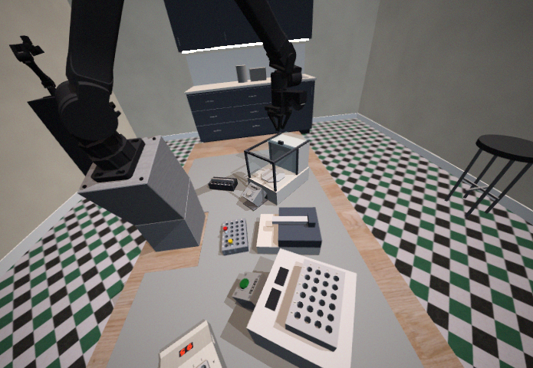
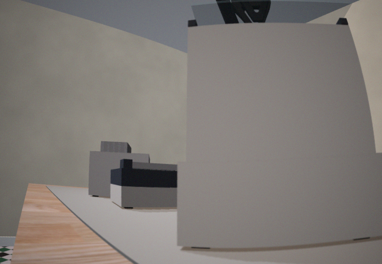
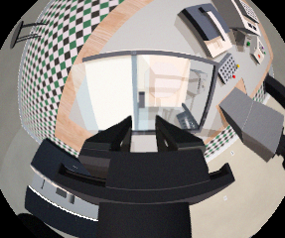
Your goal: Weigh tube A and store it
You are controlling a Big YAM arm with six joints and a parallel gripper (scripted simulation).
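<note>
Right now the tube rack is 210 mm behind my hand, 300 mm to the right of it and 260 mm below it. From my hand the other things lie so: balance door: 20 mm ahead, 20 mm to the left, 70 mm below; then magnet block: 290 mm behind, 20 mm to the left, 260 mm below; then spectrophotometer: 20 mm behind, 320 mm to the right, 210 mm below.
</note>
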